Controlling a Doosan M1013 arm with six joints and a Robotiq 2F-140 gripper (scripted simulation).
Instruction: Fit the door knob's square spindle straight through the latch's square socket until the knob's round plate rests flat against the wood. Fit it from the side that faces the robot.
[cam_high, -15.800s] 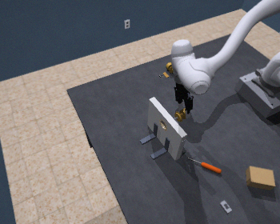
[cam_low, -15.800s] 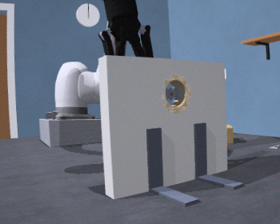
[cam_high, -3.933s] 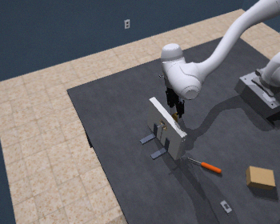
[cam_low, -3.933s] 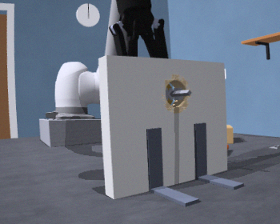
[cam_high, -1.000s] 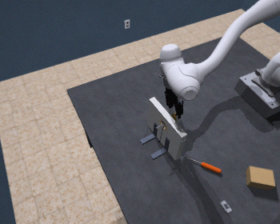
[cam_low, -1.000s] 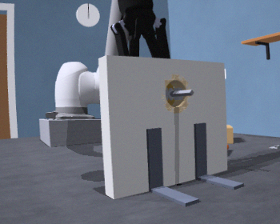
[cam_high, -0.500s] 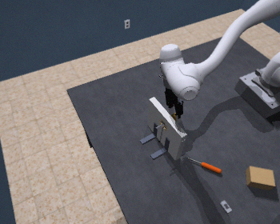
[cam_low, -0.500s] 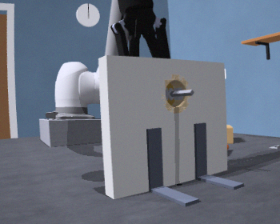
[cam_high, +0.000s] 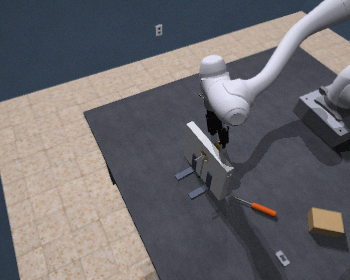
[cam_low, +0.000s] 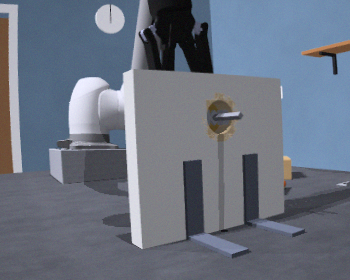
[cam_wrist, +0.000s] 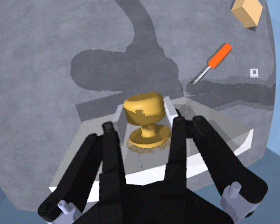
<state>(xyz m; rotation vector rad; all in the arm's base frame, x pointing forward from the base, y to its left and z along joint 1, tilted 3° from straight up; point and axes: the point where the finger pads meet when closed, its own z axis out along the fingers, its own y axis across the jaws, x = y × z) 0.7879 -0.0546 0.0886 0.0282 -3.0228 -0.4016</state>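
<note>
Now: the white wooden panel 60 mm ahead of my hand, 10 mm to the left of it and 60 mm below it. Also, from my hand: brass piece 300 mm behind, 480 mm to the right, 210 mm below; then orange-handled screwdriver 40 mm behind, 260 mm to the left, 200 mm below; then cardboard box 240 mm behind, 480 mm to the left, 180 mm below.
</note>
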